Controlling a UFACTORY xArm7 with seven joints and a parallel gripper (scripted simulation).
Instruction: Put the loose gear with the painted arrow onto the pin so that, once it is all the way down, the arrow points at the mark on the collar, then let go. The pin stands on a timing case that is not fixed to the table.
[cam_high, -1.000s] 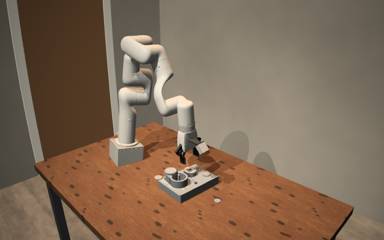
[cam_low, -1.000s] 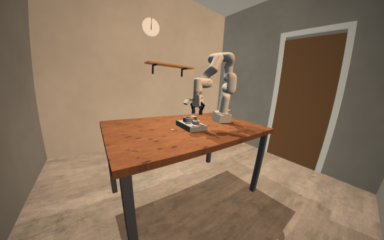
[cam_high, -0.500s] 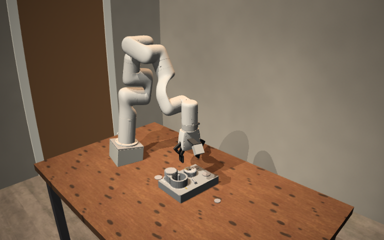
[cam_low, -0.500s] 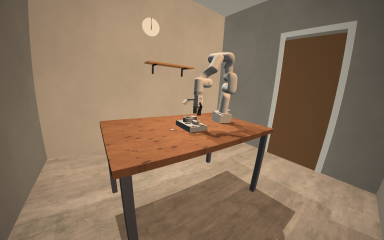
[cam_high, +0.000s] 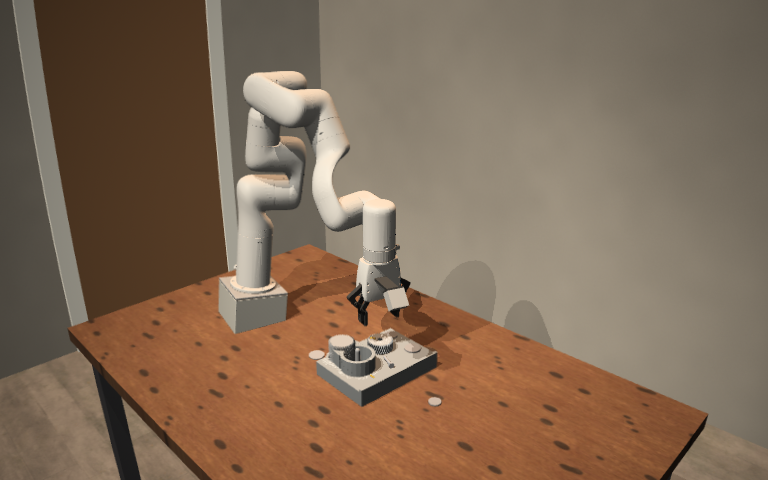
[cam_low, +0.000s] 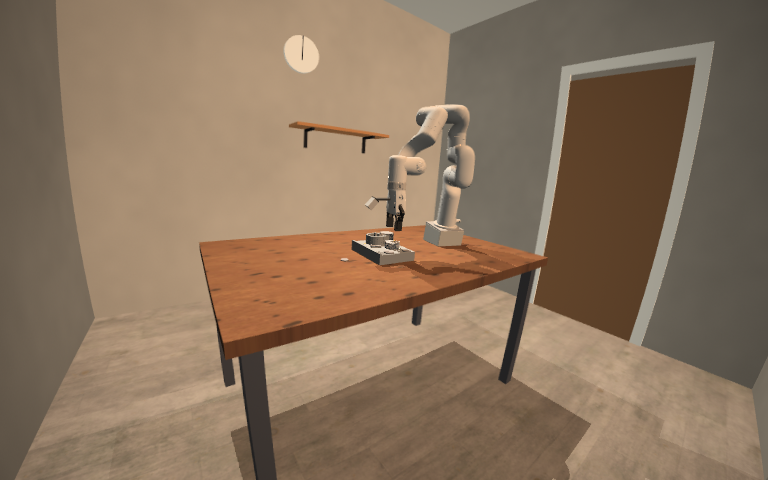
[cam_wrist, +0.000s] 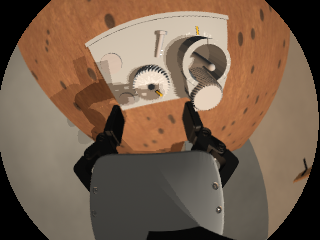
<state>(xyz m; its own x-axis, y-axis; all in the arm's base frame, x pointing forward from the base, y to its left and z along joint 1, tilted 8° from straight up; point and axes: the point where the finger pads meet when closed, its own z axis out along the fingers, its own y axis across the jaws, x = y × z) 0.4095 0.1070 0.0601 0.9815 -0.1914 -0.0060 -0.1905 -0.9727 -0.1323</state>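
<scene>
My hand is 80 mm above the gear. From my hand the other things lie so: flat disc 60 mm ahead, 60 mm to the left, 90 mm below; short peg 70 mm ahead, 30 mm to the right, 90 mm below.
</scene>
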